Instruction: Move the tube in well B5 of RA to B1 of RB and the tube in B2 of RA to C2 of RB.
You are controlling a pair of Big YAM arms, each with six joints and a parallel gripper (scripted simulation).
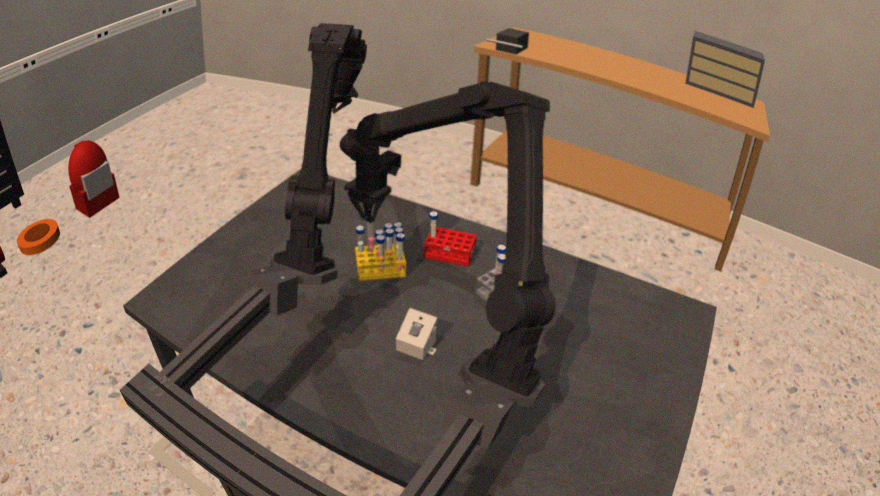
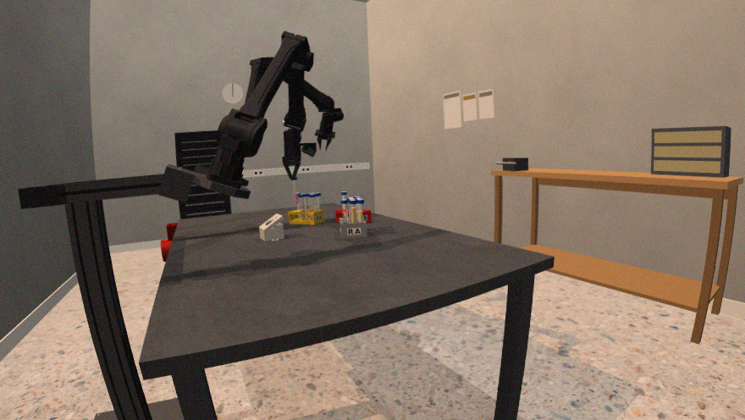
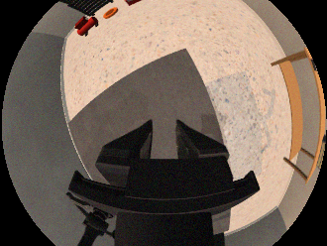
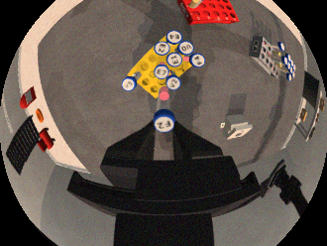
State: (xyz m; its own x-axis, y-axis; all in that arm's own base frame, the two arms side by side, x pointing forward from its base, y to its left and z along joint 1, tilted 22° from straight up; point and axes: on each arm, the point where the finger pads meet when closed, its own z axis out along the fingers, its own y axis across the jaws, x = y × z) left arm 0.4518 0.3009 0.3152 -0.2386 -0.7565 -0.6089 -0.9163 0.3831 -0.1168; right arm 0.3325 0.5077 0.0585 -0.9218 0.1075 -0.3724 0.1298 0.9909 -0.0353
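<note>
My right hand is 230 mm short of the red rack, 100 mm to the left of it and 170 mm above it.
</note>
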